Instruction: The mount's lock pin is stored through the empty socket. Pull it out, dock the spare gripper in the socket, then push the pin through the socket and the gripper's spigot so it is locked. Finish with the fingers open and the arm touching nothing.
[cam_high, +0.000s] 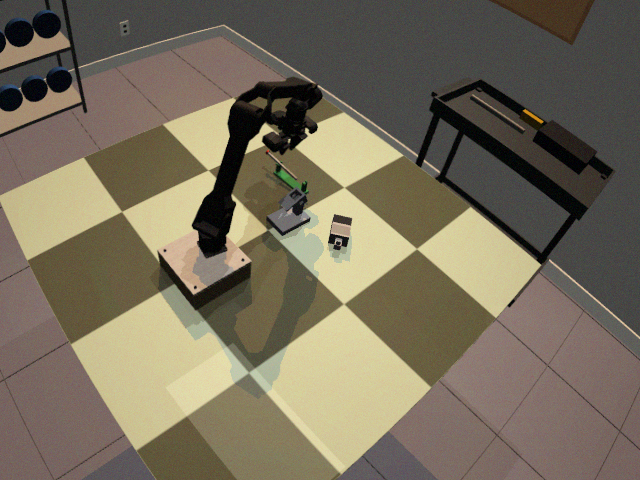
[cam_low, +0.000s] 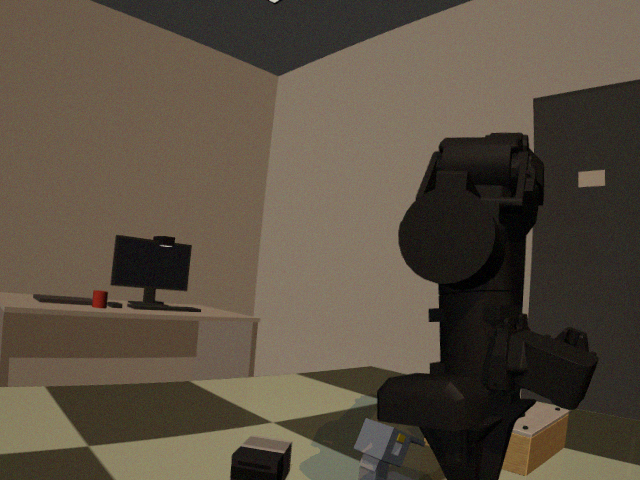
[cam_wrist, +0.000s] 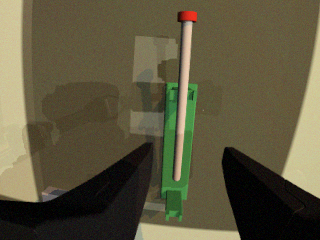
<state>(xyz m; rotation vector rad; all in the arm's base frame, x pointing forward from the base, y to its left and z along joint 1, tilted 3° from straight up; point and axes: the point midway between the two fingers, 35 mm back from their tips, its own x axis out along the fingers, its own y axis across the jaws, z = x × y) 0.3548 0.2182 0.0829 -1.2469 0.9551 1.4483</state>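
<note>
Now: the green strip 10 mm ahead of my gripper tip, 40 mm to the right of it and 80 mm below it. Round my gripper tip: mount block (70 mm behind, 180 mm to the right, 50 mm below); then spare gripper (20 mm ahead, 310 mm to the right, 80 mm below).
</note>
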